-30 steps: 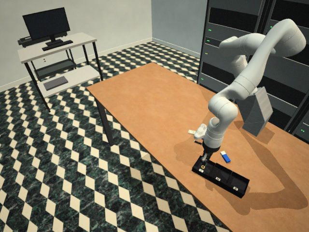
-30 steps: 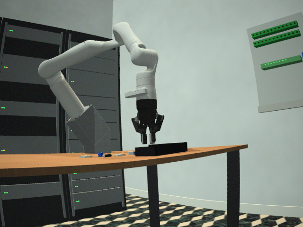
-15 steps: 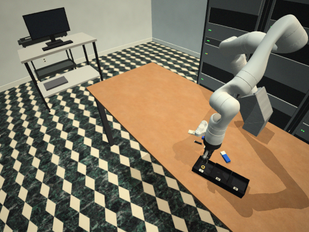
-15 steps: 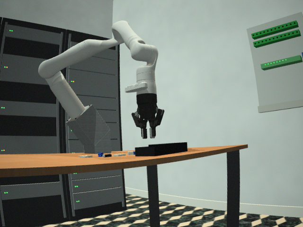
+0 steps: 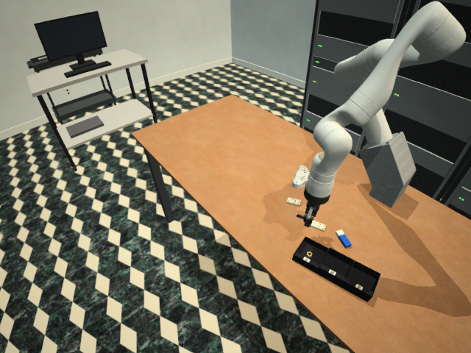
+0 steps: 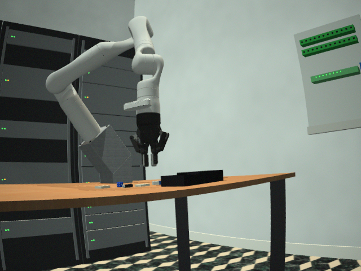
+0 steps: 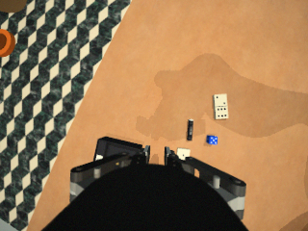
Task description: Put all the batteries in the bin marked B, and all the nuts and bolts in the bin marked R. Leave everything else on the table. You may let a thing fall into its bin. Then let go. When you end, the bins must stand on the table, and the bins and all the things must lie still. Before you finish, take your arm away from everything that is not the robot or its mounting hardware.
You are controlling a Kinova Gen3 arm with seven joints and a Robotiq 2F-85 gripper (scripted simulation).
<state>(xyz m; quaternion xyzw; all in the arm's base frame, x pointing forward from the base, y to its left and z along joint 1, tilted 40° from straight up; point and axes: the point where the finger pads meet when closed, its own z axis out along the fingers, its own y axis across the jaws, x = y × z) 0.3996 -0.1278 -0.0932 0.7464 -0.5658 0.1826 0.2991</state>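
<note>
My gripper is now 50 mm past the black battery, 50 mm to the left of it and 80 mm above it. The rest, counted from my hand: blue die 100 mm behind, 50 mm to the right, 70 mm below; yellow nut 70 mm ahead, 60 mm to the left, 70 mm below; blue-and-white eraser 70 mm behind, 110 mm to the left, 70 mm below.
</note>
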